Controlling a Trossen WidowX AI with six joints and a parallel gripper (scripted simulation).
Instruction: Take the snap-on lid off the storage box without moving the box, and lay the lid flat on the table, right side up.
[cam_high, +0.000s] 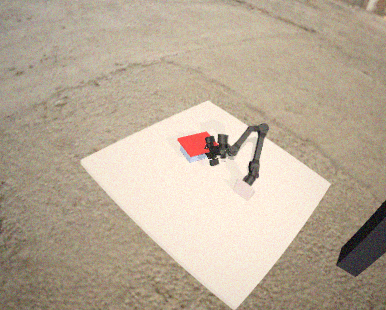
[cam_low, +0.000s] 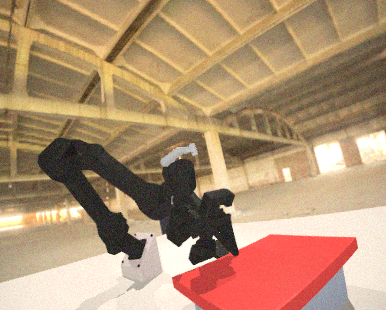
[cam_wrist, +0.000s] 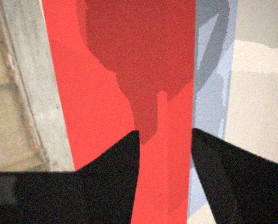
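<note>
My gripper tip is now 7 cm short of the red lid and 3 cm to the left of it. Round my gripper tip: storage box (7 cm ahead, 4 cm below, 3 cm to the right).
</note>
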